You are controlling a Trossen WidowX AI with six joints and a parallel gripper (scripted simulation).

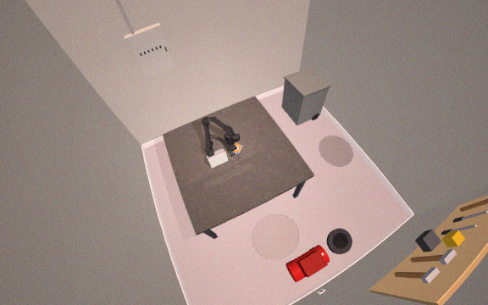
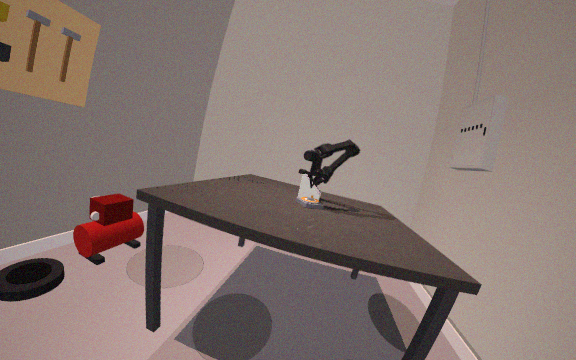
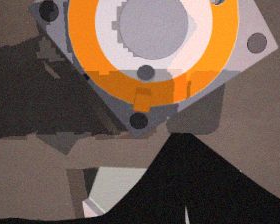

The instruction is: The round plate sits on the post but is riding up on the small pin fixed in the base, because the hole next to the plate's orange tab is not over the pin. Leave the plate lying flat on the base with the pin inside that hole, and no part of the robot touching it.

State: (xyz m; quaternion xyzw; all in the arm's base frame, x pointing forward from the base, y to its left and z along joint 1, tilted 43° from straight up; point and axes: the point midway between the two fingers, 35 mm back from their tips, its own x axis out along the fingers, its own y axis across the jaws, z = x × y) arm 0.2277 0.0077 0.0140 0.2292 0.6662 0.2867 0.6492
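Right now my gripper tip is 2 cm short of the plate, 2 cm to the right of it and 6 cm above it. From my gripper tip the other things lie so: grey square base: 4 cm ahead, 2 cm to the left, 7 cm below.
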